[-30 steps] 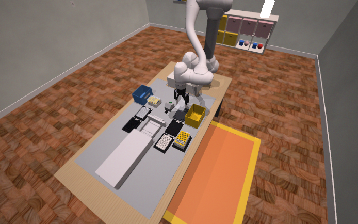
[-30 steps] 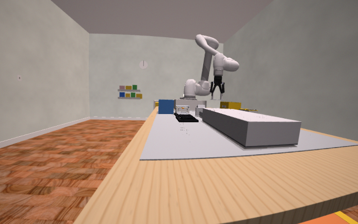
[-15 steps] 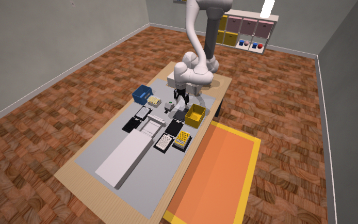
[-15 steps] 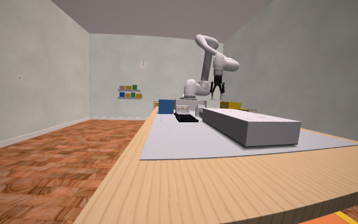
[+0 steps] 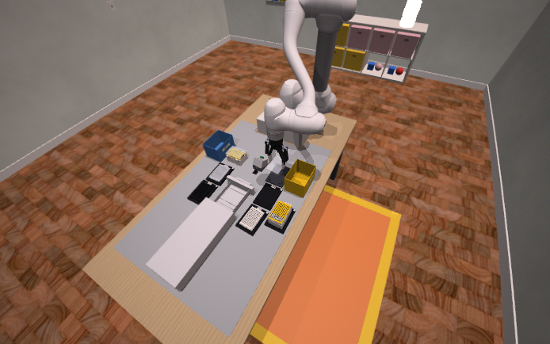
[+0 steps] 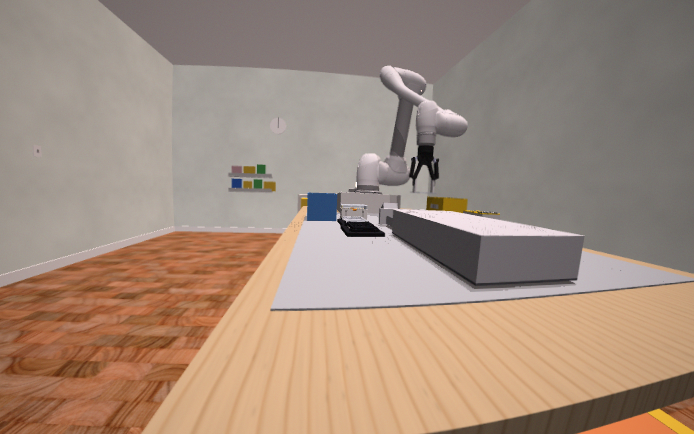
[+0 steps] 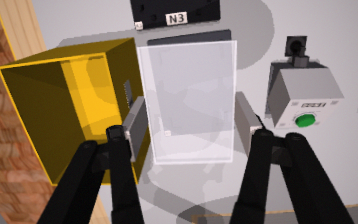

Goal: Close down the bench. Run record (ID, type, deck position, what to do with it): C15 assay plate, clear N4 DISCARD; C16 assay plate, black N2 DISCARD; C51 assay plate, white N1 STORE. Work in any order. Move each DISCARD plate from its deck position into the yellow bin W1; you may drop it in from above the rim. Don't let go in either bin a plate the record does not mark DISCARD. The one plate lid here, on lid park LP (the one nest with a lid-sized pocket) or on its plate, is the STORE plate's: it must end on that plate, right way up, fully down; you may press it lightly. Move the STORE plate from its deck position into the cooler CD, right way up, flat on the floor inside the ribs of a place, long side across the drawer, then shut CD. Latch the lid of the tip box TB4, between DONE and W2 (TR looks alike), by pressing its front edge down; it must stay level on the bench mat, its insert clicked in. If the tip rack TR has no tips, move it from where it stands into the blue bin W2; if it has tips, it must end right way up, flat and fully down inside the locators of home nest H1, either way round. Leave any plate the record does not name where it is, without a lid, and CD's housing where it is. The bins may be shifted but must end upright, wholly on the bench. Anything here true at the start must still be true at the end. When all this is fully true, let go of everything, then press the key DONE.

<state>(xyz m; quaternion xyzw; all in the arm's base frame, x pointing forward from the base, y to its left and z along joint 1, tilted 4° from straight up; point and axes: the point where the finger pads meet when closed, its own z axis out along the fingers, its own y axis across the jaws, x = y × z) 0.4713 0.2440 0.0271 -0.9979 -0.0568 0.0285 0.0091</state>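
Right now my hand is 32 cm short of the white plate, 15 cm above it and 6 cm to the right of it. Also, from my hand: plate lid: 2 cm below; then grey lid park: 16 cm below, 3 cm behind, 1 cm to the right; then yellow bin W1: 14 cm to the left, 13 cm below, 5 cm behind.
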